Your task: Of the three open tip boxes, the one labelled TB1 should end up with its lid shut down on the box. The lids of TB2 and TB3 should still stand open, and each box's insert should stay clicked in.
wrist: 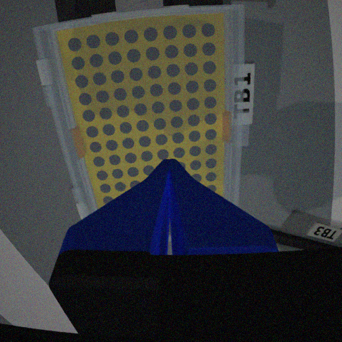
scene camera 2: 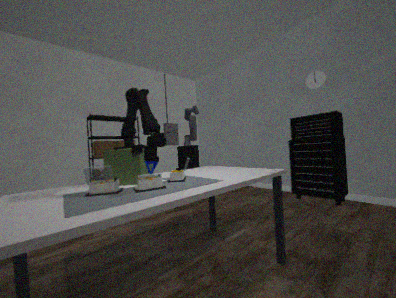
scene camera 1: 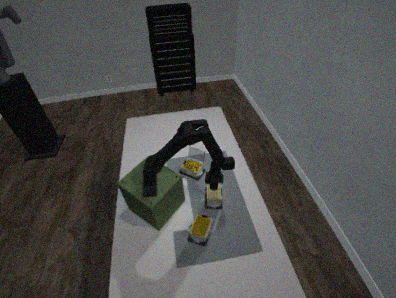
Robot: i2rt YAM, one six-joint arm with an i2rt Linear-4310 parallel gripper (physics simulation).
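Seen in the pictures: gripper, fingertip midpoint: (scene camera 2: pixel 150 173); arm's base, origin of the base link: (scene camera 2: pixel 129 147) (scene camera 1: pixel 150 180).
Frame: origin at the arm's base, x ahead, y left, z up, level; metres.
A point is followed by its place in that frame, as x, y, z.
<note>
The box labelled TB1 (scene camera 1: pixel 214 199) @[0.337, -0.064, -0.173] (scene camera 2: pixel 150 183) @[0.386, -0.017, -0.207] (wrist: pixel 145 100) is the middle one; its pale yellow insert shows level under its clear lid, which looks lowered onto it. Whether the lid's edge is fully seated is hard to tell. My gripper (scene camera 1: pixel 214 186) @[0.340, 0.006, -0.163] (scene camera 2: pixel 151 172) @[0.340, 0.006, -0.163] (wrist: pixel 169 170) is shut and empty, its blue fingertips just above TB1's top and hiding one end in the wrist view. The TB3 label (wrist: pixel 326 231) shows at lower right in the wrist view. The outer boxes (scene camera 1: pixel 192 168) @[0.245, 0.211, -0.185] (scene camera 1: pixel 201 227) @[0.235, -0.217, -0.185] (scene camera 2: pixel 104 187) @[0.278, -0.216, -0.206] (scene camera 2: pixel 176 176) @[0.292, 0.198, -0.209] have lids standing open and inserts in place; their labels are unreadable in the scene views.
The boxes stand on a grey mat (scene camera 1: pixel 230 242) @[0.375, -0.302, -0.242] (scene camera 2: pixel 75 207) @[0.423, -0.344, -0.242] on the white table (scene camera 1: pixel 270 260) @[0.550, -0.432, -0.245] (scene camera 2: pixel 245 175) @[0.514, 0.623, -0.245]. A green block (scene camera 1: pixel 155 202) @[0.023, -0.134, -0.014] (scene camera 2: pixel 120 167) @[0.079, -0.087, -0.128] under the arm's base stands beside the mat. A black tool cabinet (scene camera 1: pixel 173 55) (scene camera 2: pixel 319 155) stands beyond the table.
</note>
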